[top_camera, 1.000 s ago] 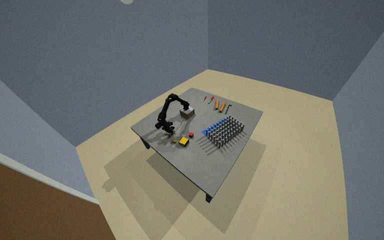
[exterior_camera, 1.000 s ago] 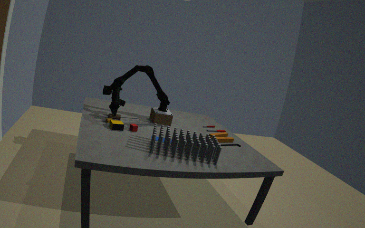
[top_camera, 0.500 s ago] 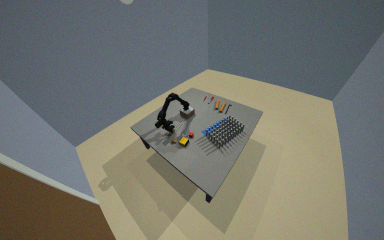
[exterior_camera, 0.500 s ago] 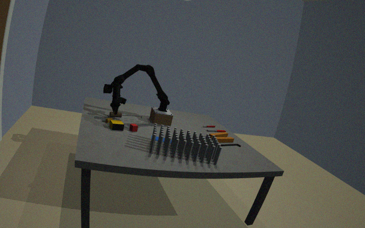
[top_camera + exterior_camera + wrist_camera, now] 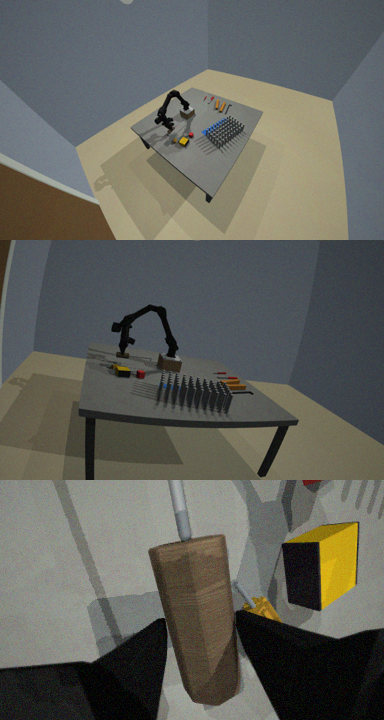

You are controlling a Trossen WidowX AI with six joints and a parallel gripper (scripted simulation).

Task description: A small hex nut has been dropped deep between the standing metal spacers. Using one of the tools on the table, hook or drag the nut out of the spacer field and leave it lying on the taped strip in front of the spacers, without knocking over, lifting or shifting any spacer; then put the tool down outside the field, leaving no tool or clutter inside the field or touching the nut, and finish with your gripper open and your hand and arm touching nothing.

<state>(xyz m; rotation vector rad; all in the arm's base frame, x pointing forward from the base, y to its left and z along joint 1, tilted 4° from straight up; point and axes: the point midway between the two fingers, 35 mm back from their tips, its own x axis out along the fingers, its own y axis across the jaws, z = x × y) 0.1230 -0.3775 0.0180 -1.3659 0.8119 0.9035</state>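
My gripper tip is now 11 cm to the right of the metal-shafted tool and 1 cm past it. Round my gripper tip: red cube (19 cm ahead, 12 cm to the left, 5 cm below); yellow-handled tool (10 cm ahead, 6 cm below, 4 cm to the right); yellow block (20 cm ahead, 5 cm below, 1 cm to the left).
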